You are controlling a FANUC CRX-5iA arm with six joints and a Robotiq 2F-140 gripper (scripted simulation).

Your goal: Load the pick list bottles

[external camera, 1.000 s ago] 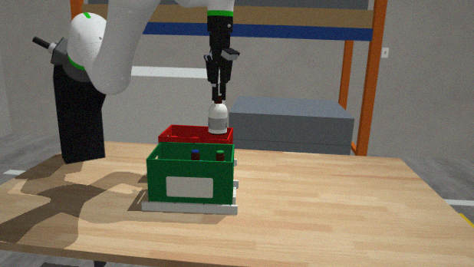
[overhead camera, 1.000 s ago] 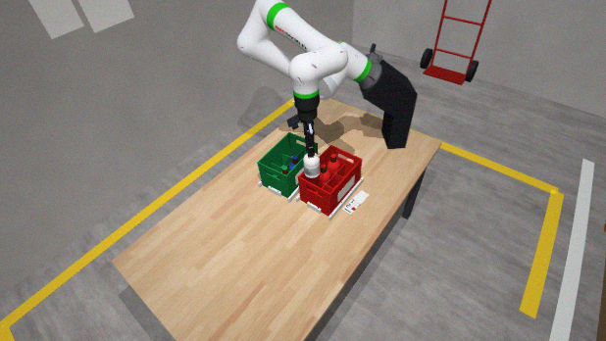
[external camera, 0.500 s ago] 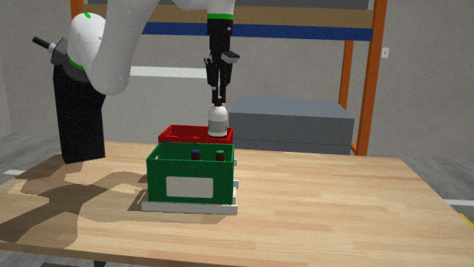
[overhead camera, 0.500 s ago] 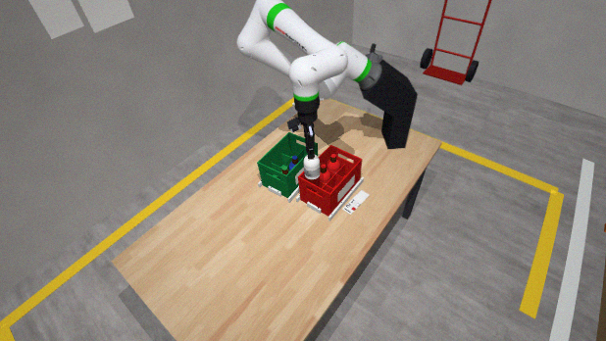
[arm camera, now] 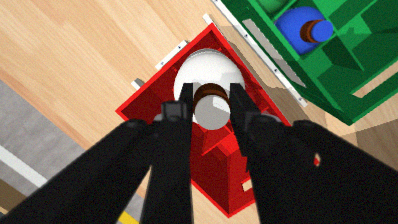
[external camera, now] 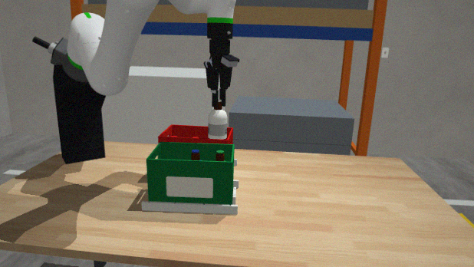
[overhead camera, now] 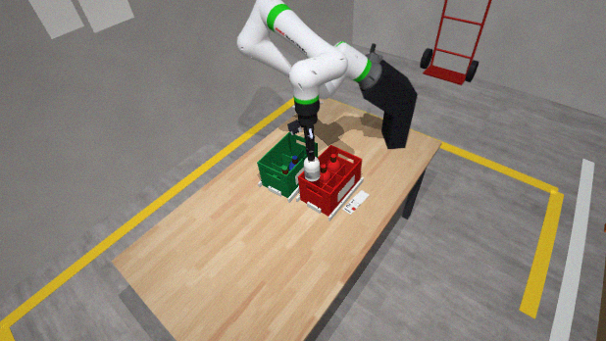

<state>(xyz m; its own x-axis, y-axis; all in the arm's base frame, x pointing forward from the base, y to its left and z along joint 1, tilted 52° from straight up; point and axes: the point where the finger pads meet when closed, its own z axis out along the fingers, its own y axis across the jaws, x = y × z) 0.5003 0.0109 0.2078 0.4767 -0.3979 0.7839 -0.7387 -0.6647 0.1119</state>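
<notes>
Right now the white-capped bottle is 80 mm below my hand. The rest, counted from my hand: blue-label bottle 100 mm behind, 130 mm to the right, 240 mm below; then red crate 70 mm behind, 70 mm to the left, 240 mm below; then red-capped bottle 170 mm behind, 50 mm to the left, 240 mm below.
</notes>
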